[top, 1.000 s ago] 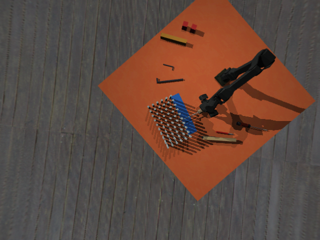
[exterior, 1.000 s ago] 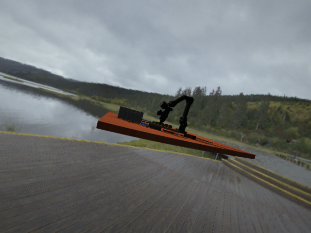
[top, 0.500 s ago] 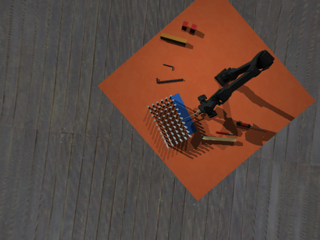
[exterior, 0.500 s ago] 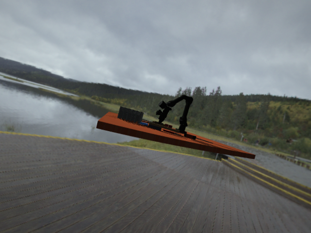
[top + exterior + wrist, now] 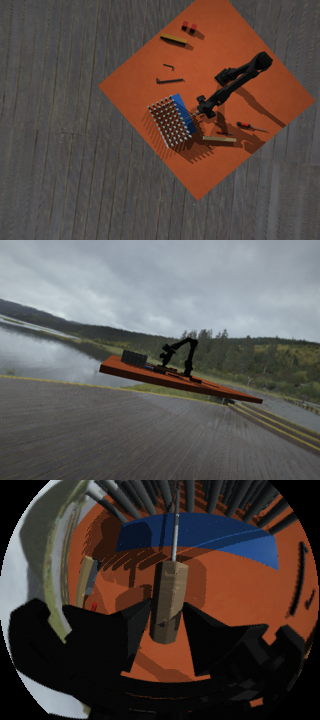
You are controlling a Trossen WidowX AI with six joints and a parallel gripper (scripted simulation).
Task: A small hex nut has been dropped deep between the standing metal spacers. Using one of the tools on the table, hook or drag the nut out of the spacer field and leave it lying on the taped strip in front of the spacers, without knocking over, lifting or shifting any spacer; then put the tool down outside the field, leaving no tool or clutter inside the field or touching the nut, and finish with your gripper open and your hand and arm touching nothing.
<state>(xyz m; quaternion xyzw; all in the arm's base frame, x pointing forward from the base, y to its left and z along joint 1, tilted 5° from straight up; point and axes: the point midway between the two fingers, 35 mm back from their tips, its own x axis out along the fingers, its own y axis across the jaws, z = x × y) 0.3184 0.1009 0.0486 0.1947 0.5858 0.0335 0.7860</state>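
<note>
My gripper tip is now 12 cm short of the blue taped strip, 6 cm to the left of it and 4 cm above it. The rest, counted from my gripper tip: yellow bar 62 cm to the right, 18 cm behind, 2 cm below; small red screwdriver 29 cm to the left, 8 cm behind, 3 cm below; small L-shaped key 45 cm to the right, 3 cm below, 2 cm behind.
</note>
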